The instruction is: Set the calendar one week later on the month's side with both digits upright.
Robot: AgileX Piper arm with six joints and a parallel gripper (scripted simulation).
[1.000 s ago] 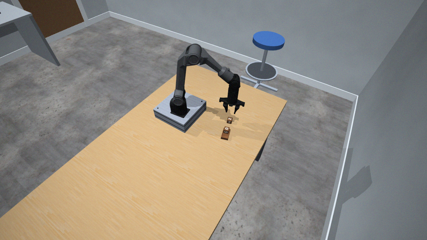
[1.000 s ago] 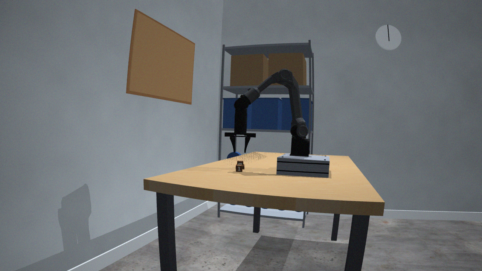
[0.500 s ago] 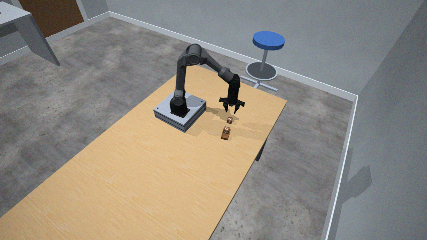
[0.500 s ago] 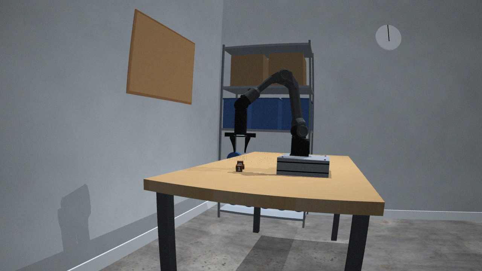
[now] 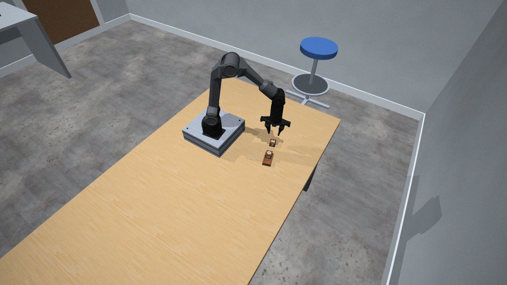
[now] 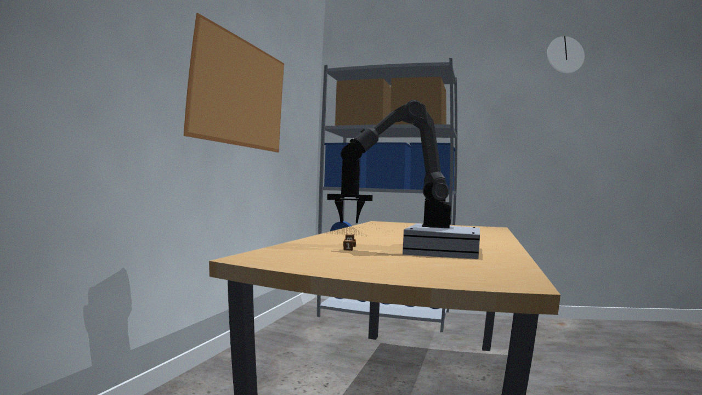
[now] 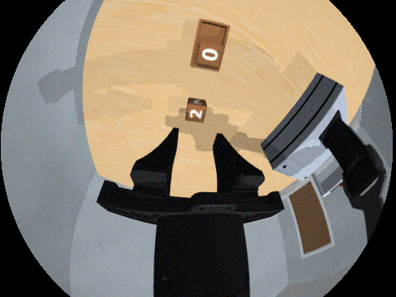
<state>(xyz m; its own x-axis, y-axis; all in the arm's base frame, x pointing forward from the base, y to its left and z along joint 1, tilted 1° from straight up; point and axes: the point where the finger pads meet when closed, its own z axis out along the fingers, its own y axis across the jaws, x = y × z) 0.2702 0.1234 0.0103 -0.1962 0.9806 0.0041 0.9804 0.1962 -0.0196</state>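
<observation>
Now: the brown digit cube 20 mm ahead of my hand, 90 mm to the right of it and 70 mm below it. From my hand the other things lie so: brown tray: 20 mm ahead, 100 mm to the right, 80 mm below.
</observation>
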